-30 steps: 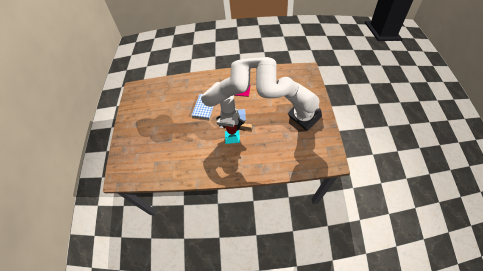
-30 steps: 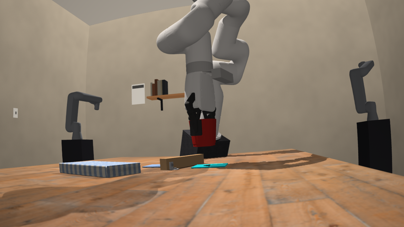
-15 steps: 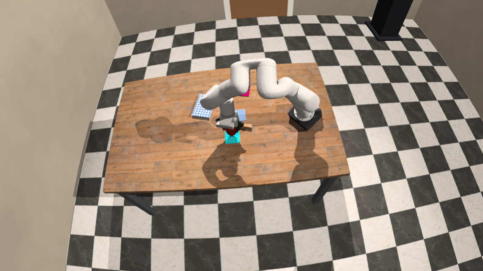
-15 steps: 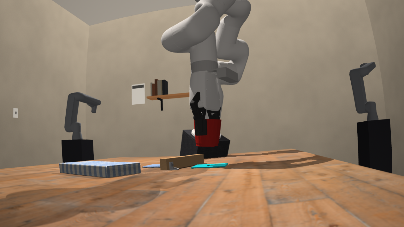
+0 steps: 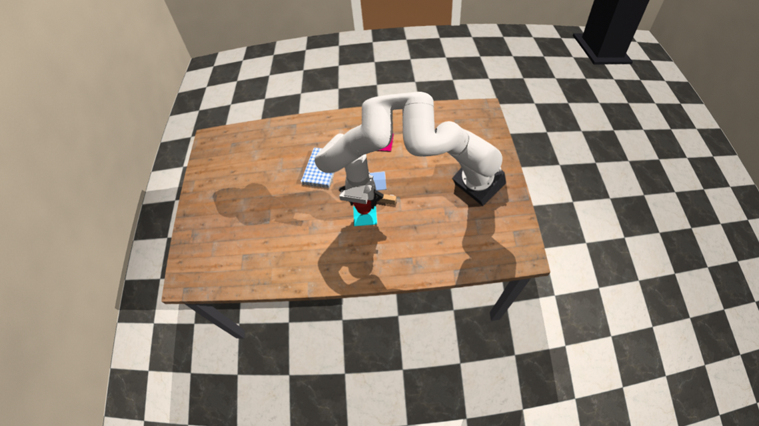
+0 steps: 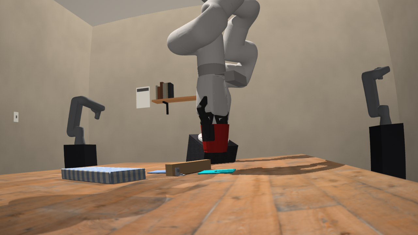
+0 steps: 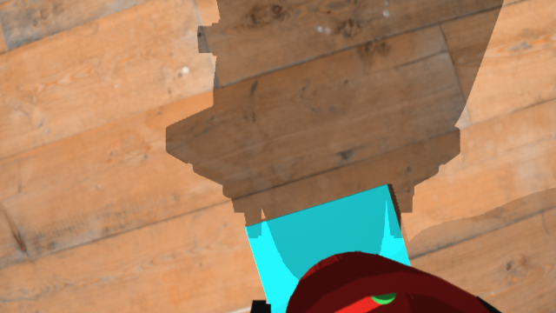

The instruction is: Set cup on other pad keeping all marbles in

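The cyan pad is 10 cm below my hand. From my hand the other things lie so: red marble 3 cm below, 1 cm to the left; then red cup 2 cm below; then green marble 3 cm below, 1 cm to the left, 1 cm ahead.
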